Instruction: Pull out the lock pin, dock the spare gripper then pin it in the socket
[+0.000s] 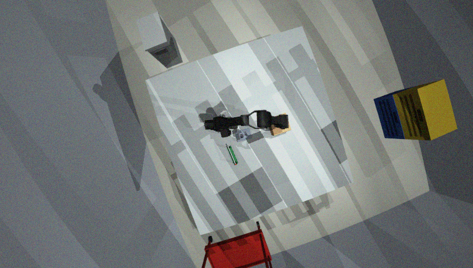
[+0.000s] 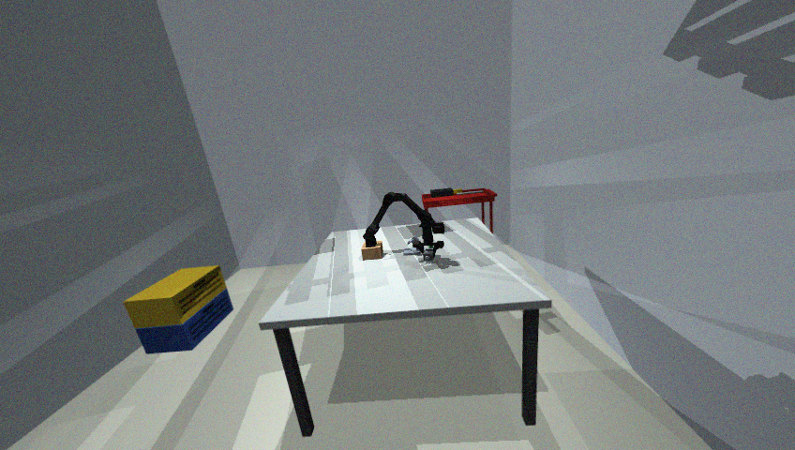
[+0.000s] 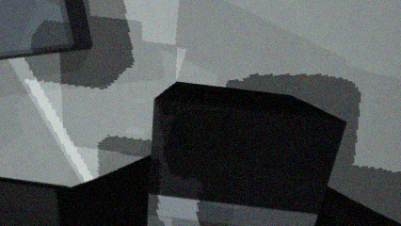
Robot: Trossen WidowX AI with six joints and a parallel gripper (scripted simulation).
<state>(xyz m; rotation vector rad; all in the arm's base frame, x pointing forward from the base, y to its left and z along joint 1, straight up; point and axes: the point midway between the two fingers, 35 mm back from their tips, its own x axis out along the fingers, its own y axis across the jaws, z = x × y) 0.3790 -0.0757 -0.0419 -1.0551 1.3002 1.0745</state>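
Right now the spare gripper is 20 mm to the right of my gripper tip and 20 mm above it. Round my gripper tip: green part: 230 mm to the left, 20 mm above; then grey mount: 100 mm to the left, 100 mm behind, 50 mm above.
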